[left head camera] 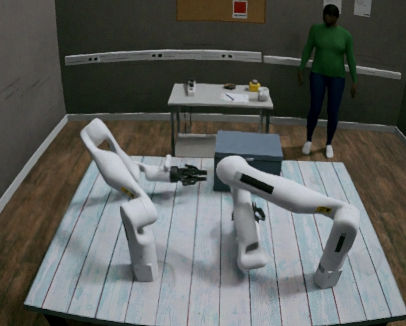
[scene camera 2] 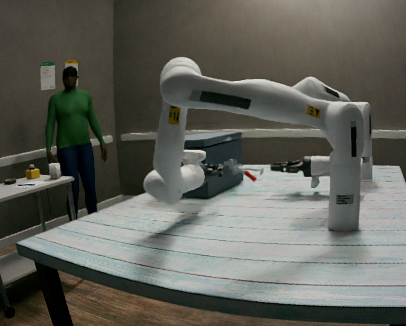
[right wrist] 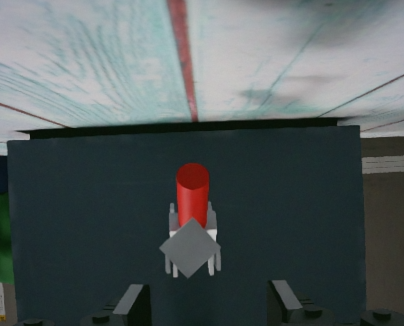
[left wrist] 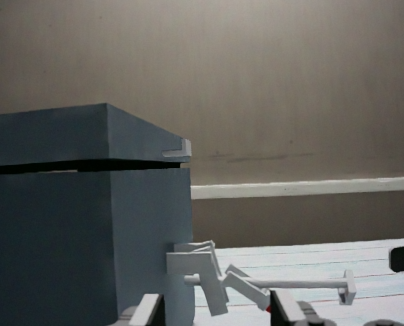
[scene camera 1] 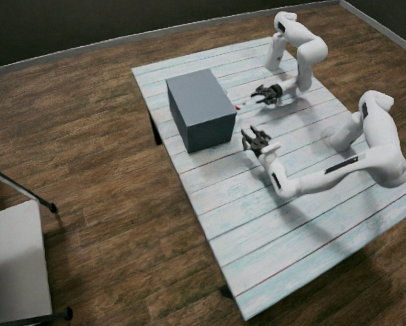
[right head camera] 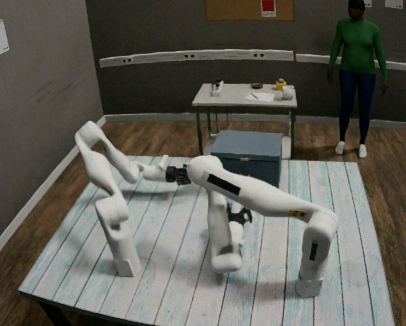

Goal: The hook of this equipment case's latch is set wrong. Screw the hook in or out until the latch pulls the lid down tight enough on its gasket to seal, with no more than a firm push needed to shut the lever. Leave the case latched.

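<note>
The blue-grey case stands on the table; in the left wrist view a dark gap shows under its lid. A pale catch sits on the lid edge. The latch's red lever hangs down and outward. The hook's rod sticks straight out from the case; its square head looks like a diamond. My right gripper is open, facing the head, apart from it. My left gripper is open beside the latch.
My right arm crosses in front of the case and hides the latch in both head views. My left arm reaches in from the left. A side table with small items and a person are beyond the worktable.
</note>
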